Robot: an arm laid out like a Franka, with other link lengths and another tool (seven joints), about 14 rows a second.
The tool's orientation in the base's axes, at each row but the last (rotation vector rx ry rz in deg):
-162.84 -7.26 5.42
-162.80 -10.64 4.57
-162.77 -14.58 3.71
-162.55 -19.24 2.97
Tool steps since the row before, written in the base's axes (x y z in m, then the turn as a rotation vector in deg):
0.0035 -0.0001 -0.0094 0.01 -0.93 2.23
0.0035 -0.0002 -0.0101 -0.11 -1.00 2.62
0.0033 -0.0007 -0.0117 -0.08 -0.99 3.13
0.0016 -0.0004 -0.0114 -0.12 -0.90 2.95
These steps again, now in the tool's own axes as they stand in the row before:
0.0040 0.0031 0.0087 -0.20 0.23 -2.40
0.0038 0.0036 0.0093 -0.34 0.17 -2.78
0.0033 0.0046 0.0108 -0.32 0.02 -3.27
0.0015 0.0040 0.0107 -0.33 -0.02 -3.07

